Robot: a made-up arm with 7 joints. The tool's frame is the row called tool. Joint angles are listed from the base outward.
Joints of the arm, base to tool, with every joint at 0 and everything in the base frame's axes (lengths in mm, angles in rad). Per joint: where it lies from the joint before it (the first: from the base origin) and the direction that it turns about. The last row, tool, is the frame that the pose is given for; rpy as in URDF.
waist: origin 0 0 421.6 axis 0 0 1
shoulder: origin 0 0 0 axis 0 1 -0.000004
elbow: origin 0 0 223.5 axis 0 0 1
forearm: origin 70.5 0 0 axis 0 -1 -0.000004
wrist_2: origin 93.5 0 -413.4 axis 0 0.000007 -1
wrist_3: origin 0 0 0 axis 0 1 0.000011
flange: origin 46.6 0 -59.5 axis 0 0.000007 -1
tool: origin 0 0 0 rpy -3.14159 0 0
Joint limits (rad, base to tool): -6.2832..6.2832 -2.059..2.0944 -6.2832..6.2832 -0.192..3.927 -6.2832..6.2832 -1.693..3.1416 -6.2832..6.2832
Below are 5 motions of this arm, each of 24 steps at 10 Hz.
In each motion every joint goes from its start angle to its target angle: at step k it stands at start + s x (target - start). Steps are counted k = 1, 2, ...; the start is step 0. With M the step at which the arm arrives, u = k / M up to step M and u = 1 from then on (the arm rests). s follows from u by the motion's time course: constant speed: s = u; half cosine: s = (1 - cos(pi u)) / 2; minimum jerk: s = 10 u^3 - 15 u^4 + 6 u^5.
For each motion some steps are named. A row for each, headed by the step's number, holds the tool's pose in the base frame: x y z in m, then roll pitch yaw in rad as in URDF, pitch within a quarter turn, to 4 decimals.
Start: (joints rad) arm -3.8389 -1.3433 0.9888 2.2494 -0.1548 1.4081 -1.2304
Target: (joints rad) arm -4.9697 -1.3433 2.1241 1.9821 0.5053 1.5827 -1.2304
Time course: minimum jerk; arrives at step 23
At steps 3, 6, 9, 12, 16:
3: 0.1392 -0.5774 0.7644 1.1296 0.6232 -1.9356
6: 0.0506 -0.6094 0.7246 1.2831 0.7319 -1.9277
9: -0.1192 -0.6299 0.6361 1.6732 0.8949 -1.8319
12: -0.3085 -0.5858 0.5078 2.3328 0.9631 -1.5739
16: -0.4605 -0.4626 0.3443 3.0699 0.8200 -1.3728

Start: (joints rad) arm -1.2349 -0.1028 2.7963 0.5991 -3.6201 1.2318 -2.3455
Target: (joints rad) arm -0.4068 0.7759 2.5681 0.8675 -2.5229 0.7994 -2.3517
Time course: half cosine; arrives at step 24
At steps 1, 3, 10, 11, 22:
1: -0.0115 0.4360 0.2828 -1.3770 -1.0217 0.2798
3: -0.0201 0.4427 0.2979 -1.3205 -1.0060 0.2168
10: -0.1050 0.4675 0.4521 -1.0455 -0.6667 -0.0926
11: -0.1195 0.4646 0.4816 -1.0388 -0.5776 -0.0990
22: -0.1768 0.3849 0.7026 -1.1596 0.3094 0.1532

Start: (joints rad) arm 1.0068 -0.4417 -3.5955 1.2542 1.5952 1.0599 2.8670
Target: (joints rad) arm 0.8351 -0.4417 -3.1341 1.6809 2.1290 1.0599 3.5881
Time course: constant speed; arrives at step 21
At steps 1, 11, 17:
1: -0.4701 -0.3456 0.3555 2.0414 -0.2947 -0.0047
11: -0.4500 -0.4375 0.4381 1.6898 -0.6497 0.0621
17: -0.4307 -0.4802 0.4969 1.3694 -0.8644 0.2967

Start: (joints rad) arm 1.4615 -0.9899 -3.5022 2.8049 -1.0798 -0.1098 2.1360
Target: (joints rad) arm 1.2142 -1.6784 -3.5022 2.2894 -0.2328 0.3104 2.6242
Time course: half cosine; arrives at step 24
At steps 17, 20, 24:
17: -0.2955 -0.6062 0.1455 -2.3732 -0.0517 2.3254
20: -0.3134 -0.5480 0.0610 -2.5435 -0.0532 2.1268
24: -0.3194 -0.5130 0.0198 -2.6254 -0.0731 2.0193

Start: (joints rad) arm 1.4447 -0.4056 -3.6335 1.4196 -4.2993 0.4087 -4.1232
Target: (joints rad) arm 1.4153 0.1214 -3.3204 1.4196 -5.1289 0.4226 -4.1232
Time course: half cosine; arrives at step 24
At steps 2, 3, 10, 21, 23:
2: -0.3459 -0.5039 0.4491 2.0218 0.5547 0.0032
3: -0.3433 -0.5055 0.4547 2.0197 0.5655 0.0161
10: -0.2989 -0.5219 0.5486 2.0032 0.7677 0.2124
21: -0.2033 -0.5000 0.7257 2.2014 1.2366 0.6611
23: -0.1971 -0.4966 0.7356 2.2427 1.2650 0.7115

